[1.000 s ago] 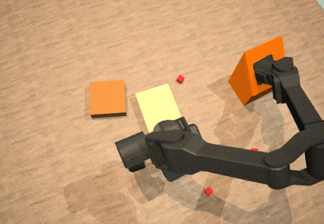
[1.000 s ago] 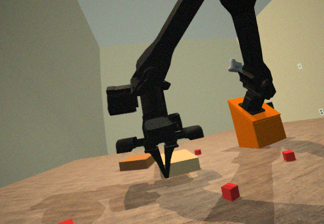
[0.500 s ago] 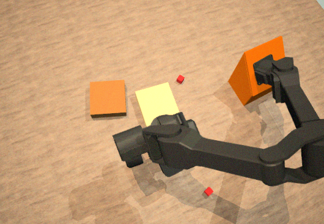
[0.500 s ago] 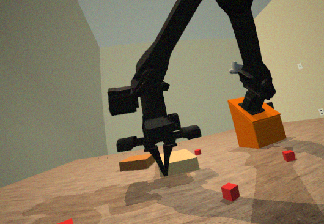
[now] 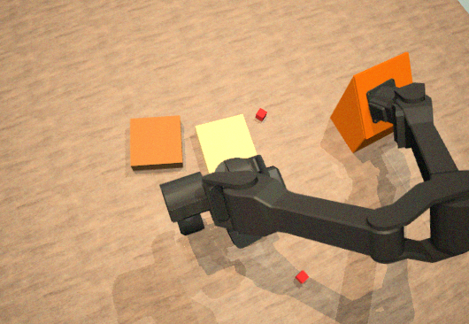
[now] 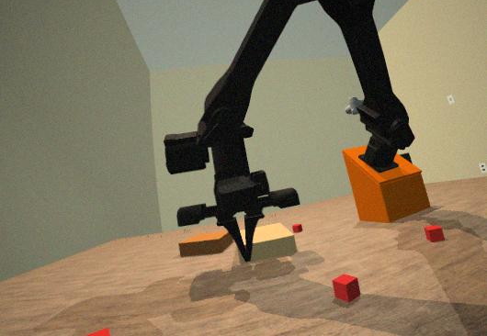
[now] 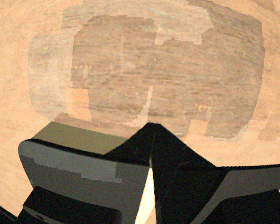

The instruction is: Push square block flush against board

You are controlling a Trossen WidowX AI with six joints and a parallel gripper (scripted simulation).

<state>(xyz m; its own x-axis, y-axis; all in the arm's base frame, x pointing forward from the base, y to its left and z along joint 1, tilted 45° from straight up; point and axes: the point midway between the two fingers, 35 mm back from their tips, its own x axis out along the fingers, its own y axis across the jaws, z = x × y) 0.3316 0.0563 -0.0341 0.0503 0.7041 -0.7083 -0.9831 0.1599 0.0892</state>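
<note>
Now: the board 8 cm to the right of my gripper tip, 5 cm behind it and 1 cm above it. Also, from my gripper tip: square block: 18 cm to the right, 5 cm ahead, 1 cm above.
</note>
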